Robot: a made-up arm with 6 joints. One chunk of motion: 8 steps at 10 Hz.
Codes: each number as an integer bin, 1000 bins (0 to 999) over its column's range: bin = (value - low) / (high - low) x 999, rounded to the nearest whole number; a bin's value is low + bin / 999 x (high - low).
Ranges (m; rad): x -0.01..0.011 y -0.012..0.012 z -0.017..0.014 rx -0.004..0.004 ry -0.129..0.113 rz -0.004..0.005
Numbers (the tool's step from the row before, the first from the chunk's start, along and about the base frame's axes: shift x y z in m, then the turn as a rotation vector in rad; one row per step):
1: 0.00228 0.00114 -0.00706 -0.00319 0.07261 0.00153
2: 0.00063 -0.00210 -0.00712 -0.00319 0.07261 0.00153
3: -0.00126 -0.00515 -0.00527 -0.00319 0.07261 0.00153
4: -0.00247 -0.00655 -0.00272 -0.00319 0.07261 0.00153
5: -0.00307 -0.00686 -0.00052 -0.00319 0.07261 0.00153
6: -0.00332 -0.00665 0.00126 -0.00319 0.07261 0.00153
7: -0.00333 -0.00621 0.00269 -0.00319 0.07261 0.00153
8: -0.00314 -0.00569 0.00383 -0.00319 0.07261 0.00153
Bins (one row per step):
1: 584 547 320 101 832 614
2: 506 412 318 101 832 614
3: 416 285 378 101 832 614
4: 358 227 460 101 832 614
5: 330 214 531 101 832 614
6: 318 223 588 101 832 614
7: 317 241 635 101 832 614
8: 326 263 671 101 832 614

